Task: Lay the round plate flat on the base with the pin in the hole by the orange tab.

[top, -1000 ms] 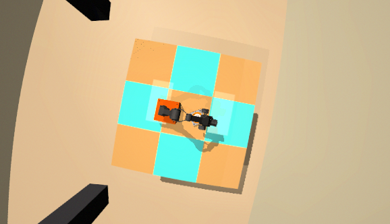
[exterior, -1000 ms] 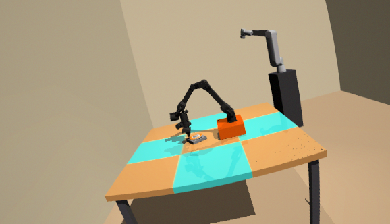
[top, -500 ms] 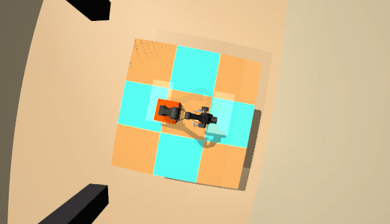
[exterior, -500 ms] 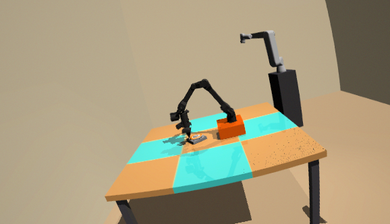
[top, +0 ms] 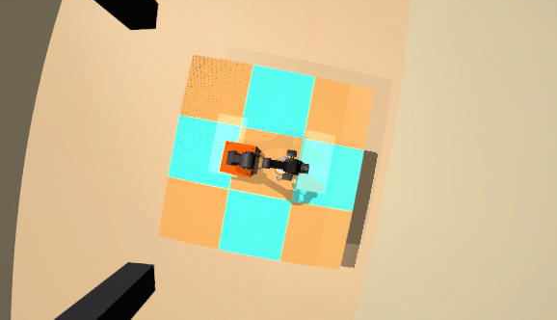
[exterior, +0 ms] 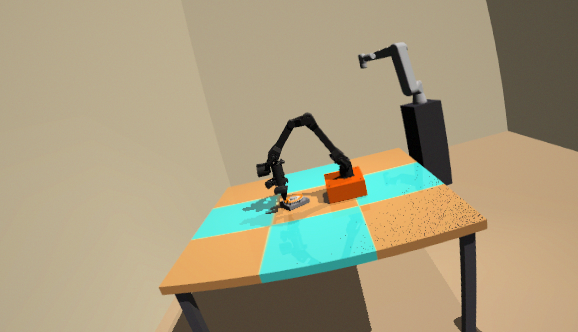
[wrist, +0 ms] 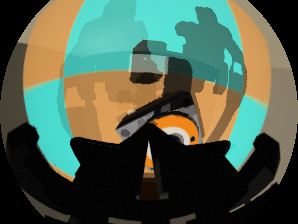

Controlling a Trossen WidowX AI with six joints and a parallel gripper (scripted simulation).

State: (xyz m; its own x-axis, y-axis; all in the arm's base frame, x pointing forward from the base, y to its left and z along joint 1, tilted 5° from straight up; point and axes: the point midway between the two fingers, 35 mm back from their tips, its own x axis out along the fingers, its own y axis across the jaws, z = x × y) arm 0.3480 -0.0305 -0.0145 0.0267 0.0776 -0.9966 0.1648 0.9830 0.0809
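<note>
My gripper tip is 30 mm past the round plate, 10 mm to the left of it and 10 mm above it. Also, from my gripper tip: grey base: 50 mm behind, 30 mm to the right, 20 mm below.
</note>
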